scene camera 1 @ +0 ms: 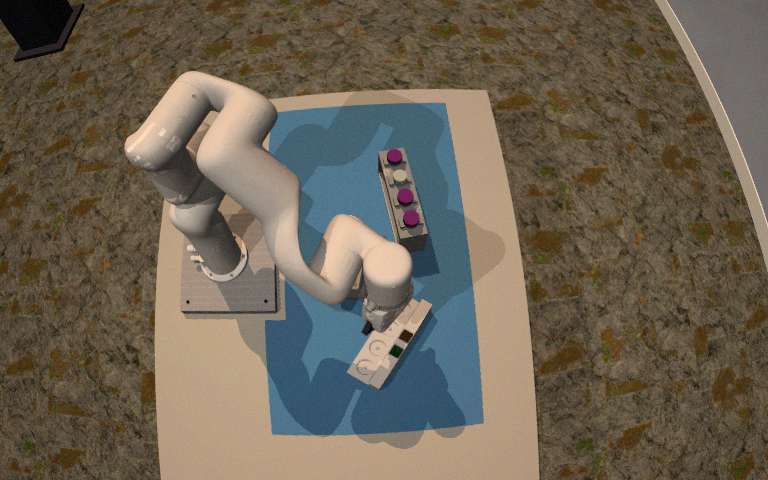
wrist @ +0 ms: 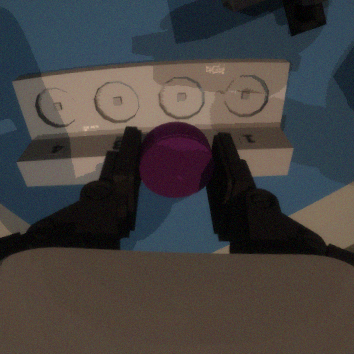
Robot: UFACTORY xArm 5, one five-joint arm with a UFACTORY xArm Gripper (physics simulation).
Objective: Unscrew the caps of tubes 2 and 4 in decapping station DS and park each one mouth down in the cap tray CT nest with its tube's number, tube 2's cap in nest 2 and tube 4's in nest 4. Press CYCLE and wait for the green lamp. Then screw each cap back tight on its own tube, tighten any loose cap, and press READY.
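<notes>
My gripper is shut on a purple cap, held above the cap tray CT. In the wrist view the cap overlaps the tray's numbered strip between the 3 and the 1 and hides the 2; its height above the tray is unclear. The round nests, including nest 2 and nest 4, hold no caps. In the scene view the arm's wrist hides the held cap. Station DS carries three purple caps; its second position shows a pale round top.
A green square and a brown square sit along the tray's raised strip. A box shows partly beneath the arm, between the robot's base plate and the tray. Station DS stands upright beyond the arm on the blue mat.
</notes>
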